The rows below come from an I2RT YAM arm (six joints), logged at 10 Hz.
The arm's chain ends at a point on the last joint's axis. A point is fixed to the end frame.
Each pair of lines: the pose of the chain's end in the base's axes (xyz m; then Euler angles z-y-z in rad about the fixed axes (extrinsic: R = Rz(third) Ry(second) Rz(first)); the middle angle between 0 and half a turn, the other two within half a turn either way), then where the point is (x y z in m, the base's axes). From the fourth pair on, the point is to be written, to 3 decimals.
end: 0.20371 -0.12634 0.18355 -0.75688 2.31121 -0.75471
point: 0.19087 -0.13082 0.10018
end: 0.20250 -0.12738 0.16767 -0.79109 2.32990 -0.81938
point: 0.18691 -0.13164 0.08476
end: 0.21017 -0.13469 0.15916 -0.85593 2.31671 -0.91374
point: 0.19203 -0.14147 0.07694
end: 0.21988 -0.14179 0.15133 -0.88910 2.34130 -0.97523
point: 0.199 -0.147 0.070
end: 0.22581 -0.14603 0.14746 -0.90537 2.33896 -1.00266
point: 0.204 -0.152 0.066
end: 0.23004 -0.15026 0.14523 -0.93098 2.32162 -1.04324
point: 0.207 -0.158 0.064
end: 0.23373 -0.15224 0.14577 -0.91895 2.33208 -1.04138
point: 0.211 -0.158 0.065
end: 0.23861 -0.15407 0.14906 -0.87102 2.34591 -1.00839
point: 0.218 -0.158 0.067
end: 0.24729 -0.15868 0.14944 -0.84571 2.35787 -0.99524
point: 0.227 -0.161 0.067
